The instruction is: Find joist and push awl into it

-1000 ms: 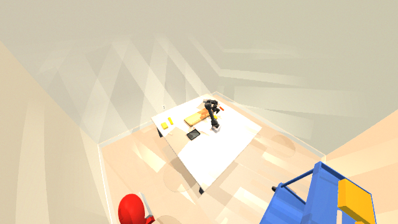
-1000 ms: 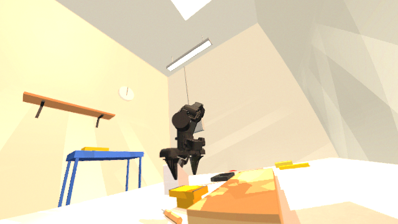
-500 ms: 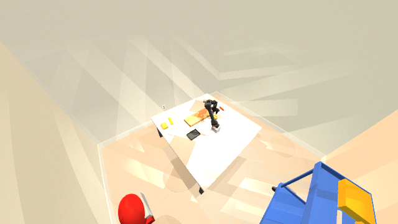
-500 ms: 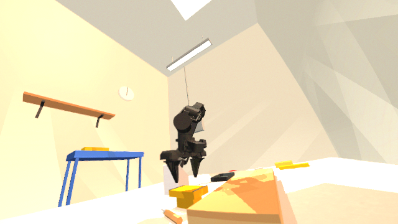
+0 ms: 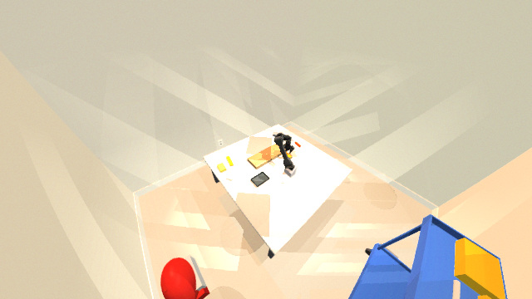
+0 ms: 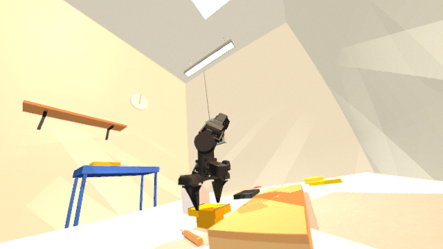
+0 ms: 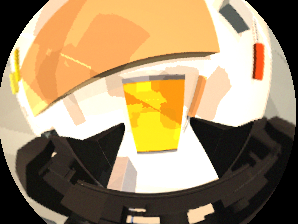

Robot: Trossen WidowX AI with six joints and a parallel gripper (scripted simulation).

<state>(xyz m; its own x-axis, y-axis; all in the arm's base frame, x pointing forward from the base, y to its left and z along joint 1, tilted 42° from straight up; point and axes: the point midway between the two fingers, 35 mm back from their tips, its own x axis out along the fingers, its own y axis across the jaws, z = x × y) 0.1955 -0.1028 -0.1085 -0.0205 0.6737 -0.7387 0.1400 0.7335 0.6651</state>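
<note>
Right now my gripper tip is 1 cm short of the orange stud finder and 4 cm above it. Also, from my gripper tip: awl: 2 cm behind, 7 cm to the right, 5 cm below; dark tray: 5 cm behind, 46 cm to the left, 4 cm below.
</note>
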